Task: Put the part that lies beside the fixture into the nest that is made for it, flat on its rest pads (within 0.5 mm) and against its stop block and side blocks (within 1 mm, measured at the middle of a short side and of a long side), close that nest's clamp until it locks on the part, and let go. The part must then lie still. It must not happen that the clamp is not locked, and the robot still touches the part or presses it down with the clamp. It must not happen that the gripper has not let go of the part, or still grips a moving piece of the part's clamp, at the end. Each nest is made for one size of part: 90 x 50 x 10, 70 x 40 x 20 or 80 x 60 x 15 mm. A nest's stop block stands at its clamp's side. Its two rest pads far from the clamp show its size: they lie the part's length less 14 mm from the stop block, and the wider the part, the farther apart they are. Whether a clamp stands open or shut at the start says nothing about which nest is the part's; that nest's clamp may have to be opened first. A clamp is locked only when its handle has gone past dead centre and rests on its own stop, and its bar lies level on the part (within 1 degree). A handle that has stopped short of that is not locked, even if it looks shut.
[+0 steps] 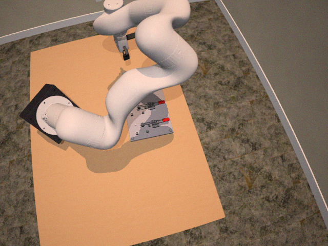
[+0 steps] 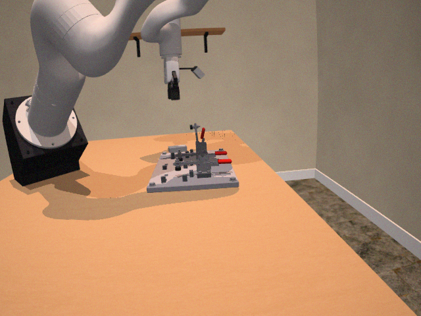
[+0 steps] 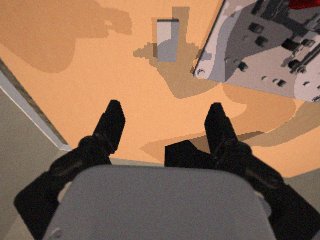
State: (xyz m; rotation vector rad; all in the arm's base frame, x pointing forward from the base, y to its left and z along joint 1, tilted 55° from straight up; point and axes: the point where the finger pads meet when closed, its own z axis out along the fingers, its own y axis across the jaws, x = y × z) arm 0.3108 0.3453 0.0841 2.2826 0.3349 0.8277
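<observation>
My gripper is now 20 cm above the grey block. Also, from my hand: grey fixture plate 1 cm ahead, 26 cm to the right, 21 cm below.
</observation>
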